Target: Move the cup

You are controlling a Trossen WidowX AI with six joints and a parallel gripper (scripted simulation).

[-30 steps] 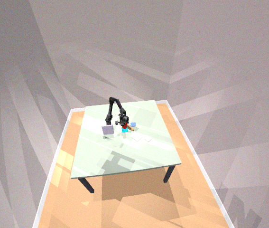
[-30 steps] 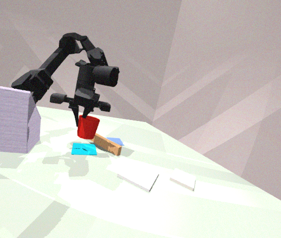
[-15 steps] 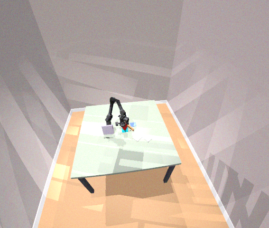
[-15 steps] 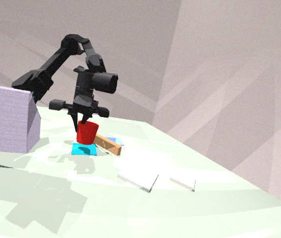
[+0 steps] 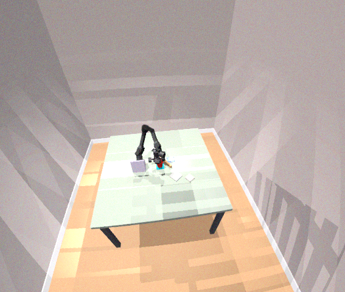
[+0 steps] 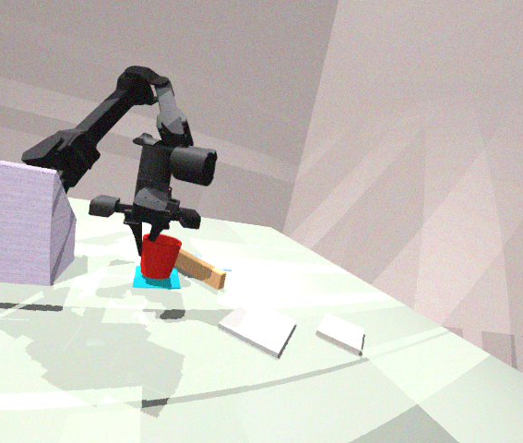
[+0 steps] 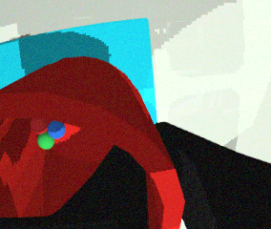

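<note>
Right now my gripper tip is 30 mm short of the red cup. Also, from my gripper tip: cyan pad: 50 mm below, 30 mm ahead; blue marble: 40 mm ahead, 20 mm below, 10 mm to the left; green marble: 50 mm ahead, 20 mm below, 10 mm to the left.
</note>
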